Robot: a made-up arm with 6 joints. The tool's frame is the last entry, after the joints. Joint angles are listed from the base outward.
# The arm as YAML. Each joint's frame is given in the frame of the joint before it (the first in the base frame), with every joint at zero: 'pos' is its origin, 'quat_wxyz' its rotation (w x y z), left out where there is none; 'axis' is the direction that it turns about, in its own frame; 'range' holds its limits. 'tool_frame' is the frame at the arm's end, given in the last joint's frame.
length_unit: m
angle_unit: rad
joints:
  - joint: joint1
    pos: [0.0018, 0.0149, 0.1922]
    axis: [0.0, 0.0, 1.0]
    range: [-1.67, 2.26]
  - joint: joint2
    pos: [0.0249, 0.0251, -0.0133]
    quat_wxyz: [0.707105, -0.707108, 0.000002, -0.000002]
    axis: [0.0, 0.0, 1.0]
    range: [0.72, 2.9]
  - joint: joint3
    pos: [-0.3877, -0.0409, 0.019]
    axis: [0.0, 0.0, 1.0]
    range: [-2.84, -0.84]
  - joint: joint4
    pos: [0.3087, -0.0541, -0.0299]
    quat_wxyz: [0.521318, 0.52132, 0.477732, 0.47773]
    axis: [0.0, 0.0, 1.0]
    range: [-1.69, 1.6]
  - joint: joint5
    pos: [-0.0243, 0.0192, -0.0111]
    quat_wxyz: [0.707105, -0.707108, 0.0, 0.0]
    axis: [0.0, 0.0, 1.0]
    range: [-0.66, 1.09]
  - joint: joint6
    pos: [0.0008, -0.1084, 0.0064]
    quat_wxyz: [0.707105, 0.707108, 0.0, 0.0]
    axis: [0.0, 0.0, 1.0]
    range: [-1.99, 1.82]
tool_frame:
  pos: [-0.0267, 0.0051, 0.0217]
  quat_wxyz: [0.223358, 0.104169, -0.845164, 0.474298]
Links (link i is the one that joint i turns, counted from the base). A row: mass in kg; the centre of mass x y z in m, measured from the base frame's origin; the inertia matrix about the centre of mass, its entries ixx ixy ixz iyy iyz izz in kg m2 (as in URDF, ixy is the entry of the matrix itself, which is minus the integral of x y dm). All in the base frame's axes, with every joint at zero. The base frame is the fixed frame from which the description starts. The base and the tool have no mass.
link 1: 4.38; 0.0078 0.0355 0.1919; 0.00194 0 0 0.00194 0 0.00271
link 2: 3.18; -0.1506 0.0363 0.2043; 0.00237 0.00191 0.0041 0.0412 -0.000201 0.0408
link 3: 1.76; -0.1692 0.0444 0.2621; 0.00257 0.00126 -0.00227 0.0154 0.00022 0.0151
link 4: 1.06; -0.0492 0.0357 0.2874; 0.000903 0 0.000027 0.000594 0 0.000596
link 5: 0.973; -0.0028 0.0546 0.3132; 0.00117 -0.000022 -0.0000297 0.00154 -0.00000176 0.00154
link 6: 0.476; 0.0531 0.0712 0.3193; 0.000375 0 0.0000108 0.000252 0 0.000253
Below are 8 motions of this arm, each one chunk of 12 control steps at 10 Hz.
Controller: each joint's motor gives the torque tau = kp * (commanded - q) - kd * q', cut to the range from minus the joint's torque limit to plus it. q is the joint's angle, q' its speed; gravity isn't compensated. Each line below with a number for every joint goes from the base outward.
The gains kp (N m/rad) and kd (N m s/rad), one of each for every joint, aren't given. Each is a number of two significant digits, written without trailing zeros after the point. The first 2 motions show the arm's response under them.
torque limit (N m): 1.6 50 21 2.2 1.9 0.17
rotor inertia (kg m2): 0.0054 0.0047 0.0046 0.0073 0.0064 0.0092
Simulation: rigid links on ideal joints. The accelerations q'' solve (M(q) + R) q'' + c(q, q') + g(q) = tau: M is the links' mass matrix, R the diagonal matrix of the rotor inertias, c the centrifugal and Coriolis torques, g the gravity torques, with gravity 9.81 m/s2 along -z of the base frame. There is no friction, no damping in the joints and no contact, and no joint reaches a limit. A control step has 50 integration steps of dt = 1/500 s. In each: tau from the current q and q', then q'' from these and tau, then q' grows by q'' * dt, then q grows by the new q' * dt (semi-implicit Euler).
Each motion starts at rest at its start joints. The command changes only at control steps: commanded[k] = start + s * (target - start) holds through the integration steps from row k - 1 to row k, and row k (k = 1, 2, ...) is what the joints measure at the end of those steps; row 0 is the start. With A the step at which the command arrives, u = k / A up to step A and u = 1 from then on. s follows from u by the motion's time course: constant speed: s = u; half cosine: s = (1 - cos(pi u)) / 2; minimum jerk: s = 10 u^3 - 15 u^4 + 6 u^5; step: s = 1 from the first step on.
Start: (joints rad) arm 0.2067 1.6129 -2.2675 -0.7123 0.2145 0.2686
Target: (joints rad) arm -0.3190 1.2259 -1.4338 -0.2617 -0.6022 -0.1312
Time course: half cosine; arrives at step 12
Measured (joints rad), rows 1 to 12:
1: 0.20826 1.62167 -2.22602 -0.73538 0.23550 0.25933
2: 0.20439 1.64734 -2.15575 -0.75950 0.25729 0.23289
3: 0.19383 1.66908 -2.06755 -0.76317 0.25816 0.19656
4: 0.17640 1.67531 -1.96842 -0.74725 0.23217 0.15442
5: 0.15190 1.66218 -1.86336 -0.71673 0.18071 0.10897
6: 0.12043 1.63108 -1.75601 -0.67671 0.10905 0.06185
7: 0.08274 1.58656 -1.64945 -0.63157 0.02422 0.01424
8: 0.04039 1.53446 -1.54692 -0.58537 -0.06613 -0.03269
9: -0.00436 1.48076 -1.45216 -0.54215 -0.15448 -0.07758
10: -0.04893 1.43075 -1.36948 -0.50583 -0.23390 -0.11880
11: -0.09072 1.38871 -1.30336 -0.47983 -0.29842 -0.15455
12: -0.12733 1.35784 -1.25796 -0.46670 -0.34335 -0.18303
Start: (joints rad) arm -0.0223 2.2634 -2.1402 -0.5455 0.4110 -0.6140
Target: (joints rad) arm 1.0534 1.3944 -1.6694 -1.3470 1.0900 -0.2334
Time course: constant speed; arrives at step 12
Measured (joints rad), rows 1 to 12:
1: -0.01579 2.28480 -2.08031 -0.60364 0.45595 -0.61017
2: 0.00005 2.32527 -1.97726 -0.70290 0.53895 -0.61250
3: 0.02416 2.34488 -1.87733 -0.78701 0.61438 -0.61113
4: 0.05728 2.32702 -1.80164 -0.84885 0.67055 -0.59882
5: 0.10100 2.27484 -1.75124 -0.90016 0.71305 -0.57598
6: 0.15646 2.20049 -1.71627 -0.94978 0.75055 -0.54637
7: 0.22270 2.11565 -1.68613 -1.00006 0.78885 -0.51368
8: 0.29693 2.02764 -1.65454 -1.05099 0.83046 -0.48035
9: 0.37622 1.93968 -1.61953 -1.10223 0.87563 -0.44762
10: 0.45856 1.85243 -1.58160 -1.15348 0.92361 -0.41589
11: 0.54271 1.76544 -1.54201 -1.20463 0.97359 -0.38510
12: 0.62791 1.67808 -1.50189 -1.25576 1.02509 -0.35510
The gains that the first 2 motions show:
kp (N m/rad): 27 110 50 4.6 5 0.74
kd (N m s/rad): 16 21 9.7 0.53 1 0.25
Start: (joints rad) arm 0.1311 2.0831 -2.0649 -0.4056 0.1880 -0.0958
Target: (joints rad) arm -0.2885 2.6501 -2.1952 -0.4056 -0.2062 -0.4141
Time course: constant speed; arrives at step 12
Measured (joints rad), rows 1 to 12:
1: 0.13028 2.13063 -2.03612 -0.42488 0.19336 -0.10436
2: 0.12515 2.23051 -1.98061 -0.47383 0.22263 -0.13331
3: 0.11433 2.34233 -1.92758 -0.51524 0.24660 -0.17356
4: 0.09867 2.44241 -1.89207 -0.53789 0.25236 -0.21460
5: 0.07933 2.52253 -1.87803 -0.54405 0.23887 -0.25099
6: 0.05720 2.58490 -1.88168 -0.54031 0.21102 -0.28153
7: 0.03287 2.63580 -1.89607 -0.53297 0.17530 -0.30755
8: 0.00669 2.68134 -1.91491 -0.52615 0.13710 -0.33119
9: -0.02113 2.72562 -1.93426 -0.52156 0.09960 -0.35423
10: -0.05038 2.77067 -1.95235 -0.51925 0.06399 -0.37770
11: -0.08088 2.81697 -1.96892 -0.51847 0.03026 -0.40197
12: -0.11243 2.86417 -1.98439 -0.51834 -0.00213 -0.42700

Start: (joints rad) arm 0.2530 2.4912 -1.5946 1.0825 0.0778 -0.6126
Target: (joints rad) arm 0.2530 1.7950 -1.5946 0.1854 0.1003 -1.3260
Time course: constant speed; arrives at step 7
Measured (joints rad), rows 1 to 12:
1: 0.25142 2.51983 -1.55697 1.01868 0.08549 -0.62997
2: 0.24939 2.54786 -1.48876 0.91525 0.11925 -0.67835
3: 0.24867 2.53341 -1.43818 0.78223 0.15374 -0.75013
4: 0.24936 2.47487 -1.41567 0.63808 0.17669 -0.83446
5: 0.25046 2.38731 -1.41099 0.49578 0.18913 -0.92438
6: 0.25122 2.28529 -1.41131 0.35640 0.19843 -1.01772
7: 0.25163 2.17753 -1.40962 0.21667 0.21027 -1.11441
8: 0.25322 2.09497 -1.41392 0.15253 0.21839 -1.19548
9: 0.25437 2.04452 -1.41243 0.12763 0.22636 -1.25304
10: 0.25492 2.01807 -1.40489 0.11390 0.23747 -1.29495
11: 0.25510 2.00627 -1.39527 0.10470 0.24867 -1.32596
12: 0.25506 2.00188 -1.38673 0.09890 0.25738 -1.34856

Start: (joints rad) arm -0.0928 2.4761 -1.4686 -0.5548 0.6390 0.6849
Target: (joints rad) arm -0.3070 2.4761 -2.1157 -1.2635 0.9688 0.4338
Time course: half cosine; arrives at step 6
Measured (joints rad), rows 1 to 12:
1: -0.09366 2.53427 -1.46349 -0.58687 0.63187 0.68264
2: -0.09714 2.61976 -1.46676 -0.69333 0.66436 0.66090
3: -0.10581 2.68391 -1.52209 -0.84265 0.71605 0.61998
4: -0.12106 2.71998 -1.62451 -0.99893 0.76598 0.57139
5: -0.14246 2.73498 -1.74020 -1.13157 0.80836 0.52548
6: -0.16695 2.73619 -1.83165 -1.21120 0.84054 0.48931
7: -0.19103 2.73278 -1.88600 -1.24038 0.86349 0.46291
8: -0.21246 2.73230 -1.91375 -1.24698 0.88034 0.44225
9: -0.23068 2.73540 -1.92578 -1.24647 0.89155 0.42556
10: -0.24578 2.74018 -1.92984 -1.24435 0.89822 0.41234
11: -0.25808 2.74473 -1.93067 -1.24243 0.90174 0.40232
12: -0.26799 2.74808 -1.93069 -1.24115 0.90333 0.39507

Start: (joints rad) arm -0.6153 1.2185 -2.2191 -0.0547 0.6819 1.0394
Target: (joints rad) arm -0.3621 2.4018 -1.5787 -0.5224 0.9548 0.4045
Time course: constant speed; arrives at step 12
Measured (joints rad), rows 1 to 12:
1: -0.60971 1.22874 -2.18716 -0.08183 0.73951 1.03112
2: -0.60175 1.28009 -2.13948 -0.12355 0.79931 1.01155
3: -0.59266 1.36901 -2.07468 -0.17049 0.84855 0.98144
4: -0.58308 1.48637 -1.99554 -0.22120 0.88923 0.94232
5: -0.57325 1.62205 -1.90813 -0.27217 0.92022 0.89562
6: -0.56294 1.76608 -1.81953 -0.32030 0.94037 0.84306
7: -0.55168 1.90984 -1.73626 -0.36401 0.95006 0.78686
8: -0.53902 2.04712 -1.66284 -0.40317 0.95121 0.72944
9: -0.52468 2.17486 -1.60111 -0.43858 0.94647 0.67290
10: -0.50861 2.29289 -1.55041 -0.47142 0.93838 0.61862
11: -0.49097 2.40284 -1.50847 -0.50290 0.92902 0.56723
12: -0.47205 2.50688 -1.47267 -0.53391 0.91990 0.51874

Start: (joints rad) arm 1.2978 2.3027 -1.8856 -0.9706 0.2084 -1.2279
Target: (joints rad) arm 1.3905 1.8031 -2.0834 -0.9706 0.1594 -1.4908
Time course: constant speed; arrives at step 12
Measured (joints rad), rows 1 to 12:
1: 1.29907 2.34010 -1.84940 -0.99195 0.21793 -1.23014
2: 1.30112 2.40188 -1.78580 -1.03636 0.24438 -1.23501
3: 1.30302 2.44248 -1.73704 -1.06400 0.26381 -1.24259
4: 1.30554 2.44825 -1.71676 -1.07080 0.27039 -1.25252
5: 1.30907 2.42531 -1.72020 -1.06666 0.26798 -1.26522
6: 1.31357 2.38550 -1.73605 -1.06045 0.26231 -1.28064
7: 1.31887 2.33846 -1.75517 -1.05650 0.25730 -1.29822
8: 1.32478 2.28974 -1.77303 -1.05550 0.25436 -1.31722
9: 1.33115 2.24163 -1.78853 -1.05650 0.25328 -1.33697
10: 1.33785 2.19453 -1.80220 -1.05832 0.25332 -1.35703
11: 1.34479 2.14803 -1.81500 -1.06017 0.25383 -1.37716
12: 1.35190 2.10156 -1.82775 -1.06167 0.25437 -1.39729

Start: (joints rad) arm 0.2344 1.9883 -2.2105 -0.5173 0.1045 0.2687
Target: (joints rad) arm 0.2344 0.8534 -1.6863 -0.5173 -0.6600 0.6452
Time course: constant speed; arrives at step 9
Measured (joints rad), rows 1 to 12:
1: 0.23505 1.98437 -2.13196 -0.55985 0.10748 0.26847
2: 0.23504 1.97813 -2.01332 -0.63214 0.12153 0.25784
3: 0.23324 1.94116 -1.89719 -0.68622 0.11430 0.24721
4: 0.23066 1.86373 -1.80305 -0.71307 0.07567 0.24667
5: 0.22834 1.75027 -1.73349 -0.71950 0.00903 0.26038
6: 0.22687 1.61140 -1.68168 -0.71555 -0.07746 0.28743
7: 0.22641 1.45740 -1.63922 -0.70904 -0.17658 0.32446
8: 0.22680 1.29550 -1.60050 -0.70366 -0.28419 0.36813
9: 0.22771 1.12993 -1.56318 -0.69943 -0.39862 0.41616
10: 0.23159 0.99926 -1.55998 -0.68392 -0.50233 0.46167
11: 0.23498 0.90920 -1.56726 -0.66574 -0.58396 0.50182
12: 0.23732 0.85163 -1.57390 -0.65855 -0.64175 0.53353

